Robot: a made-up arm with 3 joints. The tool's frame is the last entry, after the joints. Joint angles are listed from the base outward.
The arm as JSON. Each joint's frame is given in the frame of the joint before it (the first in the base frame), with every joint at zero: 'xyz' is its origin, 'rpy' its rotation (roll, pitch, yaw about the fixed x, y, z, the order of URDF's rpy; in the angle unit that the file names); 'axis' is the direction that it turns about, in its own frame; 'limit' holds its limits. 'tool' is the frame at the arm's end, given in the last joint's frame.
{
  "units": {
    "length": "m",
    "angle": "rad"
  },
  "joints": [
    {
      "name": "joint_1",
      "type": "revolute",
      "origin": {
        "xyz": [
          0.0,
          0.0,
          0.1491
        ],
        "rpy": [
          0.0,
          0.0,
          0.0
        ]
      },
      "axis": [
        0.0,
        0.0,
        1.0
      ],
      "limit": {
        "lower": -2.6,
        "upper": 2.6
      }
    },
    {
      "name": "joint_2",
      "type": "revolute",
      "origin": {
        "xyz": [
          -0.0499,
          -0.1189,
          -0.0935
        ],
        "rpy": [
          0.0,
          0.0,
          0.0
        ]
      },
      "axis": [
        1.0,
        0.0,
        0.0
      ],
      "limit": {
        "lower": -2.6,
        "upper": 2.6
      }
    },
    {
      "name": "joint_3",
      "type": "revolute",
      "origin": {
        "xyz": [
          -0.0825,
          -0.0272,
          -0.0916
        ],
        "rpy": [
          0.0,
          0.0,
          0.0
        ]
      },
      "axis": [
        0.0,
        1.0,
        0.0
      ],
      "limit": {
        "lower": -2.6,
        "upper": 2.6
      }
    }
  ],
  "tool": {
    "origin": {
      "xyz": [
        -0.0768,
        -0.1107,
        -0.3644
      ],
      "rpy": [
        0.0,
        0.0,
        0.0
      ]
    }
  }
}
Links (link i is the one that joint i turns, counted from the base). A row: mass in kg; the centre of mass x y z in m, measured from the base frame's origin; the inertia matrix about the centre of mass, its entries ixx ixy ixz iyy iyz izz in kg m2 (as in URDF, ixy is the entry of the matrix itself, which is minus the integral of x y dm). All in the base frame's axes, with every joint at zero. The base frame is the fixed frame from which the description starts. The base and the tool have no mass.
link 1: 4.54; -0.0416 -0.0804 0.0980; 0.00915 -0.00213 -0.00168 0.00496 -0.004 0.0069
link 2: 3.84; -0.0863 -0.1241 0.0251; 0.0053 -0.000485 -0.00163 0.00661 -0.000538 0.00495
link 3: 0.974; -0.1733 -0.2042 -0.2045; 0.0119 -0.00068 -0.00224 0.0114 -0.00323 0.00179
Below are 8 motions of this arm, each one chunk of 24 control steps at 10 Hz.
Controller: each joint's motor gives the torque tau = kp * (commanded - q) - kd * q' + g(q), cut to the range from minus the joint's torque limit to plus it. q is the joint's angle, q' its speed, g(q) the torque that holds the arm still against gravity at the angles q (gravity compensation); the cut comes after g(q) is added. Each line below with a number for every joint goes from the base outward.
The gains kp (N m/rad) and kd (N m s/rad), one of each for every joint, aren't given. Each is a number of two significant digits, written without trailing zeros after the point. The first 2 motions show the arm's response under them.
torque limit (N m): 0.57 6 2.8
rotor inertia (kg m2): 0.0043 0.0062 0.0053
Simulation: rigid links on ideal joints. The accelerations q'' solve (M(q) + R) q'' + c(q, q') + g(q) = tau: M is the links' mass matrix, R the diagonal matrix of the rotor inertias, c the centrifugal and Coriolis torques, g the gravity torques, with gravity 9.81 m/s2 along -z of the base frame. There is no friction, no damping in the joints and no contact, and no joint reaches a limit. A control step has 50 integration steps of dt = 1/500 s. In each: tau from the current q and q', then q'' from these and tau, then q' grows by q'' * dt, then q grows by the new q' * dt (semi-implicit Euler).
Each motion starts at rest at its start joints. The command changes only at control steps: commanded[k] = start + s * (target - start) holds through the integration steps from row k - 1 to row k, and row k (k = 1, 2, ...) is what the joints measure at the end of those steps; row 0 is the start. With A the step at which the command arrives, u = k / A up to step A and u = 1 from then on. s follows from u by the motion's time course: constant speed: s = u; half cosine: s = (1 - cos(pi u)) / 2; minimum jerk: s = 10 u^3 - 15 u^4 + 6 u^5; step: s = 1 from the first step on.
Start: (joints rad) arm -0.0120 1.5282 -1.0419
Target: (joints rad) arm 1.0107 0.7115 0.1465
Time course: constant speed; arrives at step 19
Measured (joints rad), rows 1 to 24:
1: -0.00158 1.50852 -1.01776
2: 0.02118 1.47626 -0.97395
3: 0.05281 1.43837 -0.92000
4: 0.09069 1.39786 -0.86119
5: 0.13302 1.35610 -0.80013
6: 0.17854 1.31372 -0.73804
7: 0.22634 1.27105 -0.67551
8: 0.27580 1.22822 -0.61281
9: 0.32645 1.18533 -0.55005
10: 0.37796 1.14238 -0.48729
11: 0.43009 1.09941 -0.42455
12: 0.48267 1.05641 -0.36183
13: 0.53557 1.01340 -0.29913
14: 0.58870 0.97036 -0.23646
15: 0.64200 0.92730 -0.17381
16: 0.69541 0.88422 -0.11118
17: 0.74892 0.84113 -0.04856
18: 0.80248 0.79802 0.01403
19: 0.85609 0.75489 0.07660
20: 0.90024 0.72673 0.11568
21: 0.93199 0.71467 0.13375
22: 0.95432 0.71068 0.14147
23: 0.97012 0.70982 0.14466
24: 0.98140 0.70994 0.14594
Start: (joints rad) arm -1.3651 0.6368 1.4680
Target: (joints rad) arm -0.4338 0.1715 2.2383
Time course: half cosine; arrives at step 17
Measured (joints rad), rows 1 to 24:
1: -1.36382 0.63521 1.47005
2: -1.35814 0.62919 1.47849
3: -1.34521 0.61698 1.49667
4: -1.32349 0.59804 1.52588
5: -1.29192 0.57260 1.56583
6: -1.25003 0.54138 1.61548
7: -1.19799 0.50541 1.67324
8: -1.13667 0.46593 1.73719
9: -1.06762 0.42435 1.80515
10: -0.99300 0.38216 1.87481
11: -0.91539 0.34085 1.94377
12: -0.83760 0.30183 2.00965
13: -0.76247 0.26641 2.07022
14: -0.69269 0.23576 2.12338
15: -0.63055 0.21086 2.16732
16: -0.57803 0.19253 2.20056
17: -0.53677 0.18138 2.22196
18: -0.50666 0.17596 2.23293
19: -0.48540 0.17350 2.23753
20: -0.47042 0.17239 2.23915
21: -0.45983 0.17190 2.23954
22: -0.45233 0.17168 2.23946
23: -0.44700 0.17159 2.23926
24: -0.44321 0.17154 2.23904
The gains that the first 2 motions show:
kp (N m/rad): 20 19 9.6
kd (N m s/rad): 6.7 2.8 1.6
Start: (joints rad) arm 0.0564 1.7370 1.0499
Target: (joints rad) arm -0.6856 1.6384 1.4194
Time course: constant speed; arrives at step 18
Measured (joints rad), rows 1 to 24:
1: 0.04751 1.73421 1.06036
2: 0.03012 1.72986 1.07579
3: 0.00620 1.72493 1.09336
4: -0.02255 1.71976 1.11200
5: -0.05481 1.71448 1.13124
6: -0.08959 1.70914 1.15087
7: -0.12620 1.70377 1.17075
8: -0.16411 1.69836 1.19081
9: -0.20296 1.69294 1.21101
10: -0.24248 1.68751 1.23130
11: -0.28248 1.68207 1.25165
12: -0.32283 1.67662 1.27205
13: -0.36342 1.67116 1.29248
14: -0.40420 1.66570 1.31294
15: -0.44509 1.66023 1.33342
16: -0.48609 1.65477 1.35391
17: -0.52714 1.64930 1.37441
18: -0.56825 1.64383 1.39491
19: -0.60039 1.64136 1.40487
20: -0.62411 1.64025 1.40993
21: -0.64135 1.63966 1.41289
22: -0.65380 1.63929 1.41480
23: -0.66276 1.63904 1.41612
24: -0.66920 1.63886 1.41705

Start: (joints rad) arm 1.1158 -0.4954 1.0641
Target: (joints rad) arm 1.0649 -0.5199 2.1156
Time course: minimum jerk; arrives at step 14
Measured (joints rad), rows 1 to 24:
1: 1.11584 -0.49539 1.06541
2: 1.11601 -0.49539 1.07455
3: 1.11605 -0.49572 1.10036
4: 1.11542 -0.49671 1.14968
5: 1.11359 -0.49851 1.22524
6: 1.11023 -0.50109 1.32533
7: 1.10533 -0.50432 1.44440
8: 1.09925 -0.50796 1.57412
9: 1.09261 -0.51167 1.70460
10: 1.08613 -0.51510 1.82578
11: 1.08041 -0.51788 1.92884
12: 1.07583 -0.51981 2.00759
13: 1.07247 -0.52084 2.05986
14: 1.07018 -0.52111 2.08890
15: 1.06863 -0.52090 2.10310
16: 1.06755 -0.52058 2.10975
17: 1.06679 -0.52032 2.11286
18: 1.06625 -0.52015 2.11431
19: 1.06586 -0.52004 2.11499
20: 1.06559 -0.51998 2.11531
21: 1.06539 -0.51995 2.11546
22: 1.06525 -0.51993 2.11553
23: 1.06515 -0.51991 2.11557
24: 1.06508 -0.51991 2.11558

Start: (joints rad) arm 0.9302 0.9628 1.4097
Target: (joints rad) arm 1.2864 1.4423 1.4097
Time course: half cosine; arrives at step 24
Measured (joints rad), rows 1 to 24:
1: 0.93055 0.96382 1.40968
2: 0.93189 0.96738 1.40961
3: 0.93473 0.97422 1.40948
4: 0.93943 0.98458 1.40934
5: 0.94622 0.99847 1.40919
6: 0.95520 1.01576 1.40907
7: 0.96639 1.03618 1.40898
8: 0.97970 1.05942 1.40892
9: 0.99501 1.08509 1.40889
10: 1.01210 1.11276 1.40889
11: 1.03073 1.14195 1.40892
12: 1.05060 1.17219 1.40898
13: 1.07141 1.20294 1.40906
14: 1.09281 1.23368 1.40916
15: 1.11444 1.26389 1.40927
16: 1.13594 1.29305 1.40940
17: 1.15696 1.32067 1.40955
18: 1.17714 1.34626 1.40969
19: 1.19613 1.36940 1.40985
20: 1.21362 1.38968 1.41000
21: 1.22930 1.40676 1.41015
22: 1.24291 1.42035 1.41029
23: 1.25421 1.43020 1.41042
24: 1.26302 1.43617 1.41054

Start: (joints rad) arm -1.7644 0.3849 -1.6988
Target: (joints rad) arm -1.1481 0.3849 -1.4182
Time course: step
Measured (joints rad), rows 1 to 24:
1: -1.74834 0.38049 -1.59092
2: -1.69518 0.38560 -1.50162
3: -1.60589 0.38667 -1.45711
4: -1.49023 0.38546 -1.43695
5: -1.39618 0.38437 -1.42833
6: -1.32783 0.38412 -1.42396
7: -1.27831 0.38422 -1.42155
8: -1.24244 0.38440 -1.42018
9: -1.21645 0.38456 -1.41940
10: -1.19762 0.38467 -1.41894
11: -1.18398 0.38475 -1.41867
12: -1.17409 0.38480 -1.41851
13: -1.16693 0.38484 -1.41841
14: -1.16175 0.38486 -1.41834
15: -1.15799 0.38487 -1.41830
16: -1.15526 0.38488 -1.41827
17: -1.15329 0.38489 -1.41825
18: -1.15186 0.38489 -1.41823
19: -1.15082 0.38489 -1.41822
20: -1.15007 0.38490 -1.41822
21: -1.14953 0.38490 -1.41821
22: -1.14914 0.38490 -1.41821
23: -1.14885 0.38490 -1.41821
24: -1.14864 0.38490 -1.41820

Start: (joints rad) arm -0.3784 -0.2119 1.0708
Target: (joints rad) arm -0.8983 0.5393 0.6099
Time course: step
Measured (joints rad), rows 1 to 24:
1: -0.33077 0.11997 0.91005
2: -0.30693 0.33750 0.73035
3: -0.33599 0.44103 0.65640
4: -0.41251 0.48804 0.63081
5: -0.52470 0.51055 0.62287
6: -0.63029 0.52972 0.61804
7: -0.71238 0.53991 0.61381
8: -0.76924 0.54491 0.61085
9: -0.80648 0.54527 0.60937
10: -0.83252 0.54404 0.60909
11: -0.85106 0.54280 0.60917
12: -0.86436 0.54184 0.60931
13: -0.87390 0.54113 0.60944
14: -0.88076 0.54062 0.60955
15: -0.88569 0.54025 0.60964
16: -0.88924 0.53999 0.60971
17: -0.89179 0.53979 0.60976
18: -0.89362 0.53966 0.60980
19: -0.89493 0.53956 0.60982
20: -0.89588 0.53948 0.60984
21: -0.89656 0.53943 0.60986
22: -0.89705 0.53940 0.60987
23: -0.89740 0.53937 0.60988
24: -0.89765 0.53935 0.60988

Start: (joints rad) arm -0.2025 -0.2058 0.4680
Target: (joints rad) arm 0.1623 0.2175 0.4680
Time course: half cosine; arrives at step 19
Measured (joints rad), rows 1 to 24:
1: -0.20194 -0.20447 0.46818
2: -0.19978 -0.19963 0.46855
3: -0.19522 -0.19017 0.46890
4: -0.18769 -0.17580 0.46910
5: -0.17687 -0.15668 0.46914
6: -0.16269 -0.13325 0.46904
7: -0.14527 -0.10610 0.46882
8: -0.12489 -0.07595 0.46851
9: -0.10198 -0.04360 0.46815
10: -0.07709 -0.00993 0.46779
11: -0.05083 0.02415 0.46744
12: -0.02388 0.05773 0.46714
13: 0.00304 0.08989 0.46690
14: 0.02923 0.11975 0.46673
15: 0.05400 0.14651 0.46664
16: 0.07668 0.16944 0.46661
17: 0.09668 0.18789 0.46662
18: 0.11347 0.20139 0.46668
19: 0.12660 0.20954 0.46675
20: 0.13635 0.21348 0.46692
21: 0.14353 0.21529 0.46719
22: 0.14878 0.21617 0.46743
23: 0.15258 0.21664 0.46761
24: 0.15532 0.21692 0.46773

